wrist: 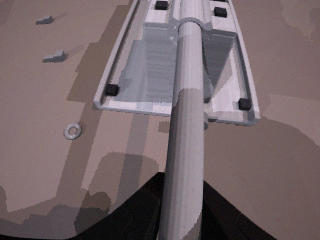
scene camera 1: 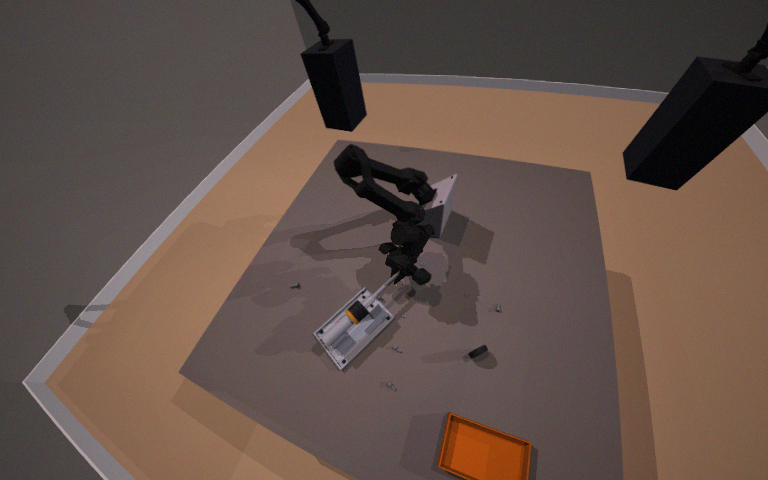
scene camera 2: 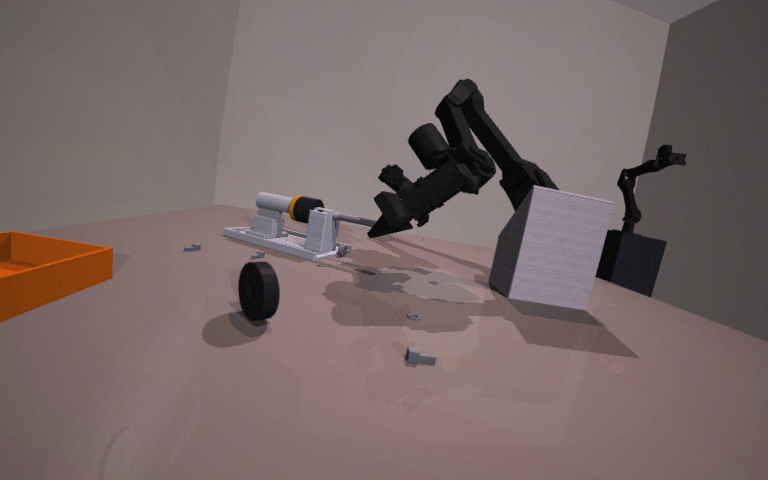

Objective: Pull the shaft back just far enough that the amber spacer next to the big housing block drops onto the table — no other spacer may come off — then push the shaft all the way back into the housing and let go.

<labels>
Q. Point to a light grey housing block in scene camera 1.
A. At 341,338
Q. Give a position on a light grey housing block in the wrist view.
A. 139,77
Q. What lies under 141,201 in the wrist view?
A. My gripper.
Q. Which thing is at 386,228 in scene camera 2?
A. My gripper.
</labels>
